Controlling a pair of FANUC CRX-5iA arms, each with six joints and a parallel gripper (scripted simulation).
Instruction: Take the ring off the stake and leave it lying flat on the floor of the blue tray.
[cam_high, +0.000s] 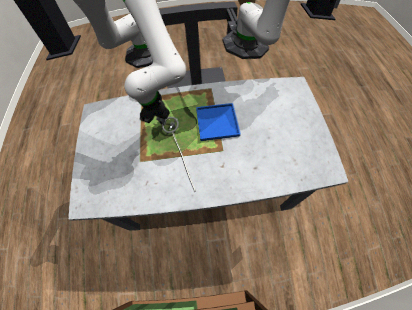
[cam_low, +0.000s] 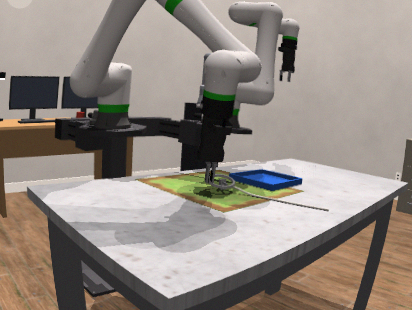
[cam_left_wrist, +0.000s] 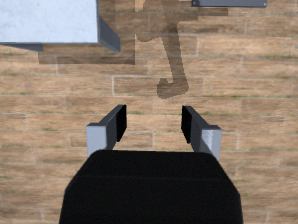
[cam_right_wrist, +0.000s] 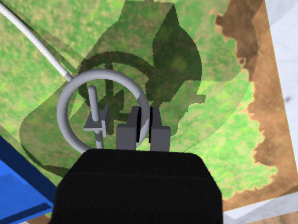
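Note:
My right hand is 40 mm to the right of the grey ring, 10 mm short of it and 10 mm above it. Round my right hand: grey stake: 50 mm to the left, 30 mm below, 10 mm ahead; then blue tray: 270 mm to the left, 30 mm below.

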